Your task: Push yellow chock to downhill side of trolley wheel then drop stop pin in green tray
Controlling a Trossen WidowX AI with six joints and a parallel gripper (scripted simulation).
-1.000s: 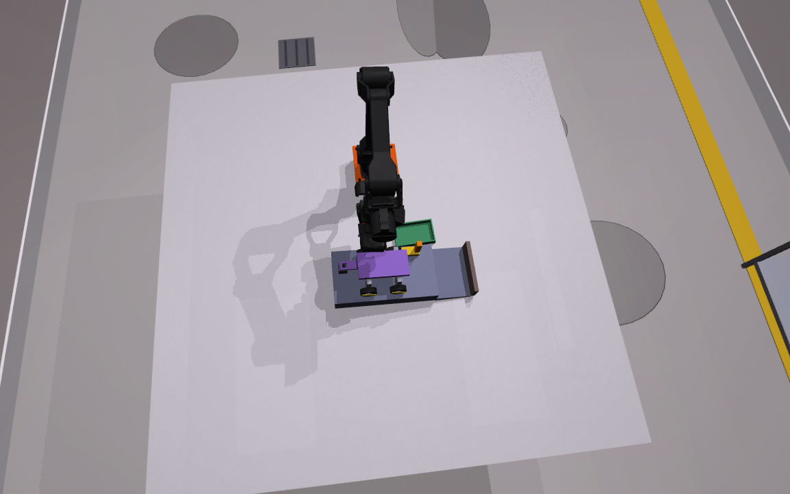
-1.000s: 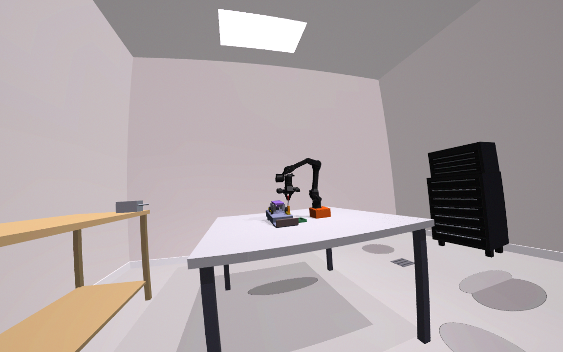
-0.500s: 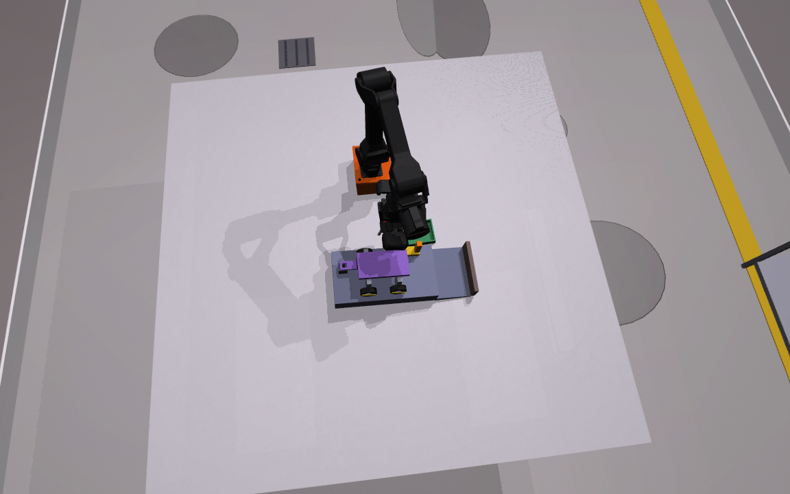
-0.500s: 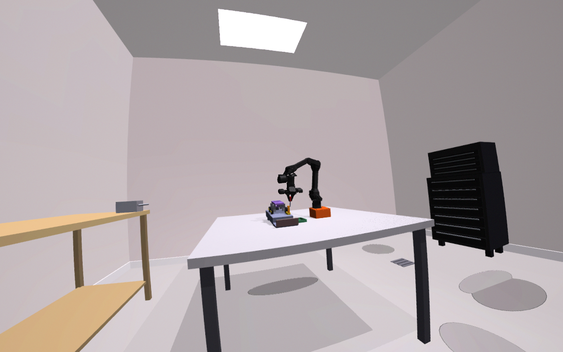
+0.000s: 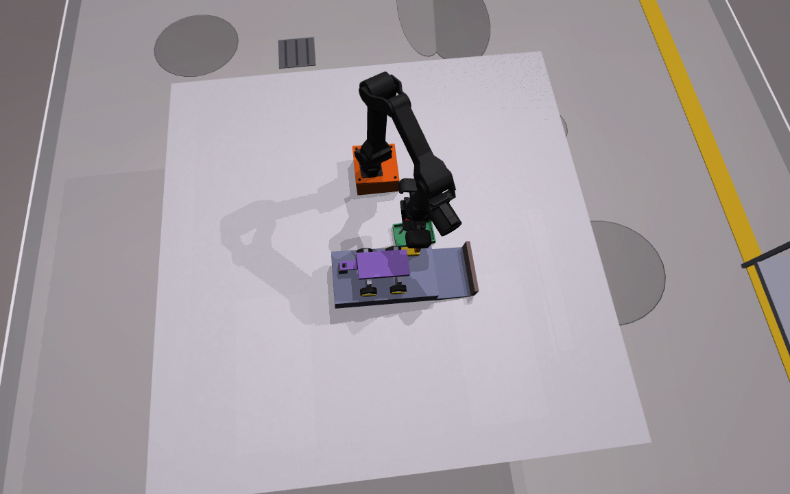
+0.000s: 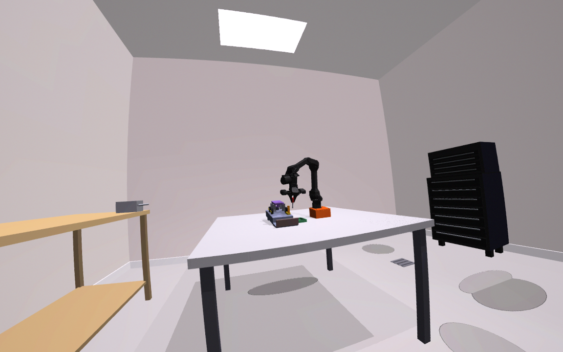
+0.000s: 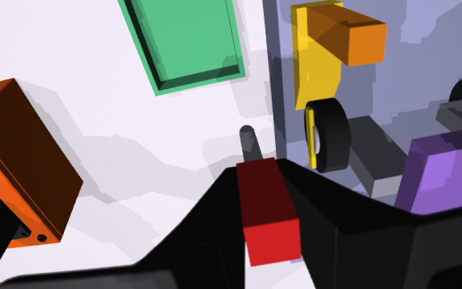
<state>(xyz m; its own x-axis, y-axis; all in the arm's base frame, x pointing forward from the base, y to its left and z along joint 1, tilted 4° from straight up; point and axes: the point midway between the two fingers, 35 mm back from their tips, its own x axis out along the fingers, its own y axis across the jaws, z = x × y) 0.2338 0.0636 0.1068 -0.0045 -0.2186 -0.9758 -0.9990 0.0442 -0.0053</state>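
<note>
The yellow chock is 60 mm below my gripper tip, 50 mm ahead of it and 10 mm to the left of it. The rest, counted from my gripper tip: red-headed stop pin: right at my gripper tip; then grey ramp: 100 mm below, 100 mm ahead, 70 mm to the right; then purple trolley: 100 mm ahead, 80 mm to the right, 30 mm below.
</note>
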